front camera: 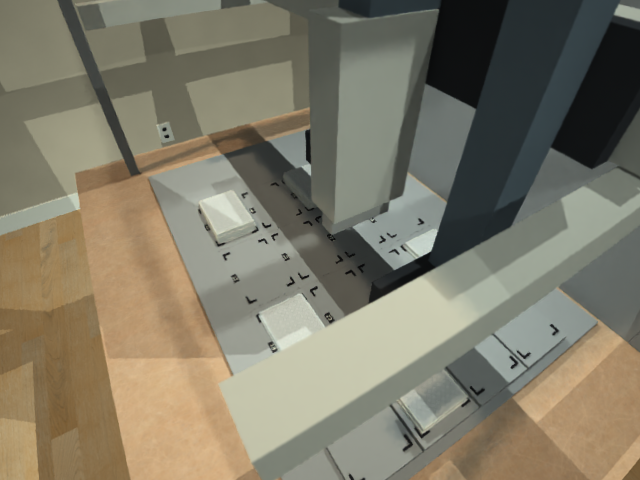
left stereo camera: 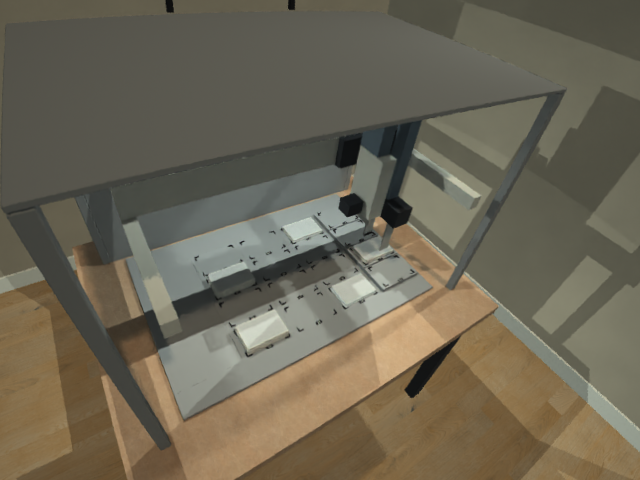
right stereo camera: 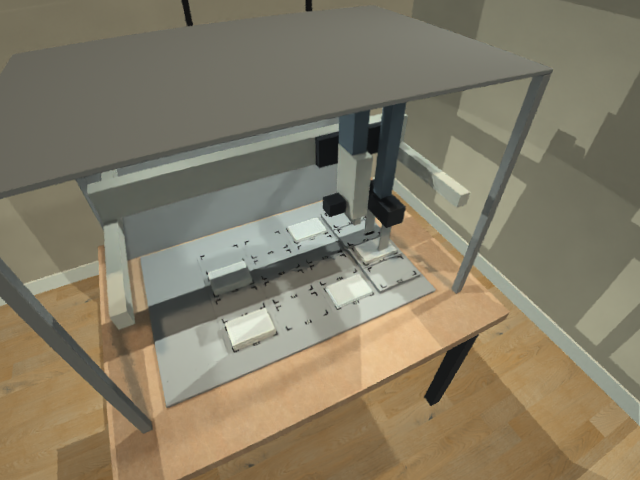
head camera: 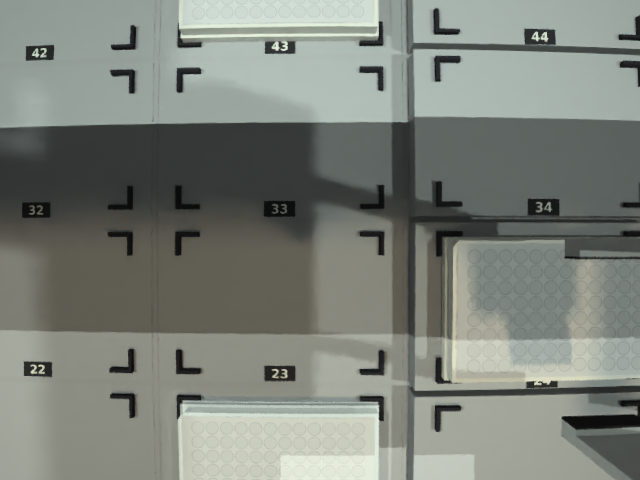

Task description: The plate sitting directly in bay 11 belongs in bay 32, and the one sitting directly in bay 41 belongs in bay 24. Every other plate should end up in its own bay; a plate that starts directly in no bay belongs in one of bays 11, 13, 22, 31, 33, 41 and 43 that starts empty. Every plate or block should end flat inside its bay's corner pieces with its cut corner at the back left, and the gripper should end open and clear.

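Pixels of known places: gripper, fingertip midpoint: (left stereo camera: 374,241) (right stereo camera: 375,241) (head camera: 600,337); robot's base at its link origin: (front camera: 200,210) (left stereo camera: 248,355) (right stereo camera: 234,351).
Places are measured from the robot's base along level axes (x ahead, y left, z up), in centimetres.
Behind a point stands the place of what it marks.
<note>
A pale plate (front camera: 434,400) @(x 59.7, y 14.7, z 2.9 cm) (head camera: 516,320) @(x 53.1, y 14.4, z 2.9 cm) (left stereo camera: 366,255) @(x 51.1, y 13.0, z 2.9 cm) (right stereo camera: 368,256) @(x 51.4, y 12.6, z 2.9 cm) lies flat in bay 24, its cut corner at the back left. My gripper (head camera: 602,335) @(x 55.0, y 14.5, z 7.0 cm) (left stereo camera: 376,241) @(x 55.0, y 14.5, z 7.0 cm) (right stereo camera: 376,241) @(x 55.0, y 14.5, z 7.0 cm) is open and low over it, one jaw toward its front side and one toward its back side; the beam hides the jaws in the front view. A thick pale plate or stack (front camera: 225,214) @(x 7.6, y 3.9, z 2.7 cm) (left stereo camera: 262,330) @(x 6.2, y 3.7, z 2.7 cm) (right stereo camera: 250,328) @(x 6.3, y 3.4, z 2.7 cm) is in bay 11. A tall grey plate or stack (front camera: 296,183) @(x 5.7, y 22.2, z 2.7 cm) (left stereo camera: 231,279) @(x 6.0, y 24.5, z 2.8 cm) (right stereo camera: 229,277) @(x 6.2, y 24.6, z 2.8 cm) appears to be in bay 31. Bay 41 looks unoccupied.
One plate (front camera: 292,317) @(x 36.8, y 4.6, z 1.5 cm) (head camera: 279,449) @(x 39.3, y 6.1, z 1.4 cm) (left stereo camera: 353,290) @(x 38.5, y 3.6, z 1.4 cm) (right stereo camera: 348,290) @(x 38.7, y 3.8, z 1.5 cm) lies in bay 13, another (front camera: 421,242) @(x 34.7, y 35.2, z 1.4 cm) (head camera: 279,12) @(x 39.3, y 33.2, z 1.4 cm) (left stereo camera: 302,228) @(x 39.1, y 36.3, z 1.5 cm) (right stereo camera: 306,228) @(x 39.0, y 36.4, z 1.4 cm) in bay 43. The pale pipetting stage (front camera: 367,118) (left stereo camera: 369,178) (right stereo camera: 353,180) stands close behind the gripper. Posts and side beams surround the deck.
</note>
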